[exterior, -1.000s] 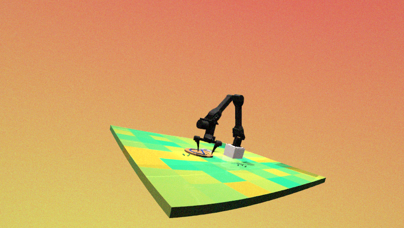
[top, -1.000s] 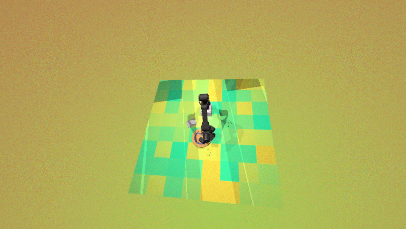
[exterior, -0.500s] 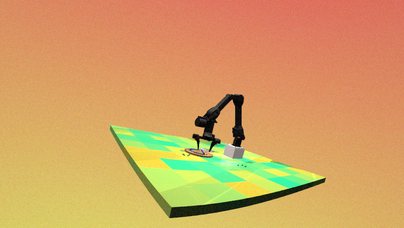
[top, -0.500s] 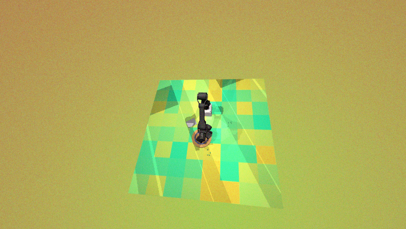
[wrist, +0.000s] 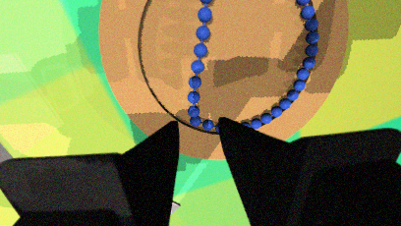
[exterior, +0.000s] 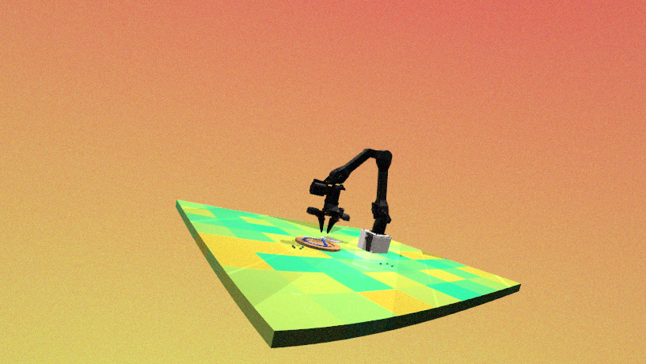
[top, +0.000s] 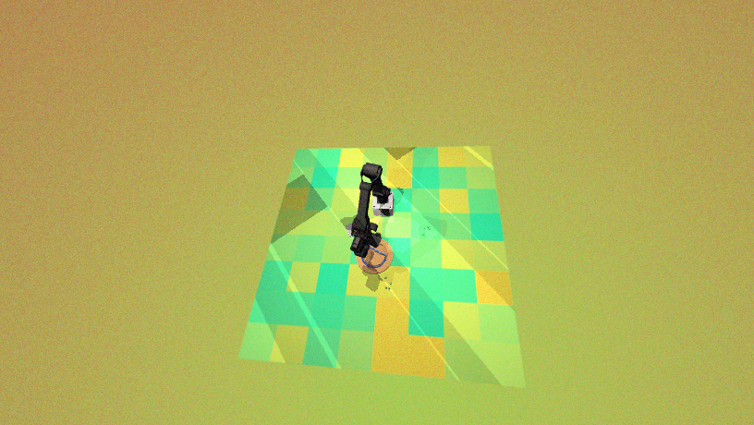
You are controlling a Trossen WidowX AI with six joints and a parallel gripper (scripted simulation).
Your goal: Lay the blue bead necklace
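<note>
The round bead board lies 4 cm ahead of my gripper tip, 2 cm to the left of it and 4 cm below it. Also, from my gripper tip: flat grey piece: 13 cm behind, 8 cm to the right, 5 cm below.
</note>
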